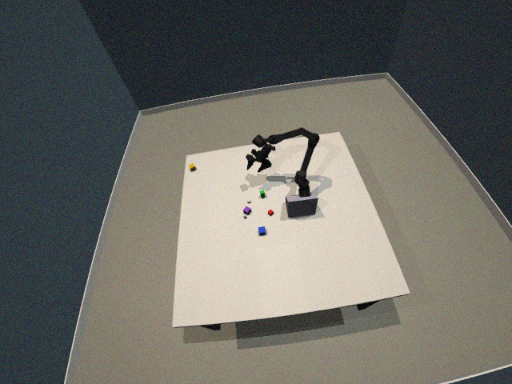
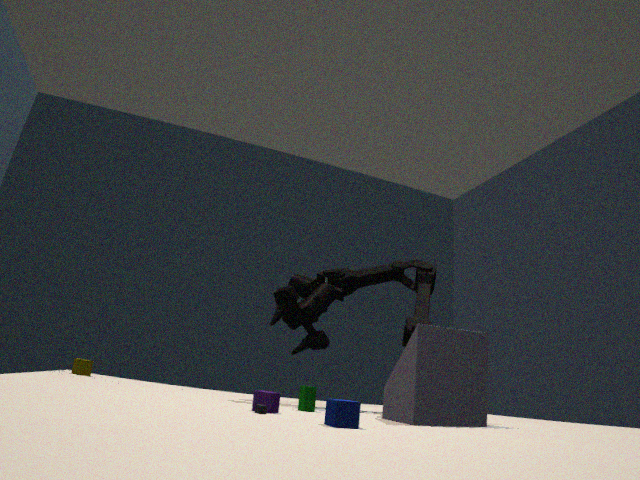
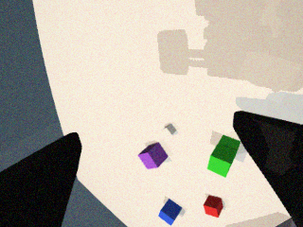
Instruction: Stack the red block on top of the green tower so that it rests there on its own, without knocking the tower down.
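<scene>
Right now the red block is 250 mm to the left of my gripper tip, 140 mm below it and 100 mm behind it. Round my gripper tip: yellow block: 500 mm ahead, 210 mm to the right, 130 mm below; then blue block: 380 mm to the left, 130 mm below, 40 mm behind; then purple block: 220 mm to the left, 140 mm below, 50 mm ahead.
</scene>
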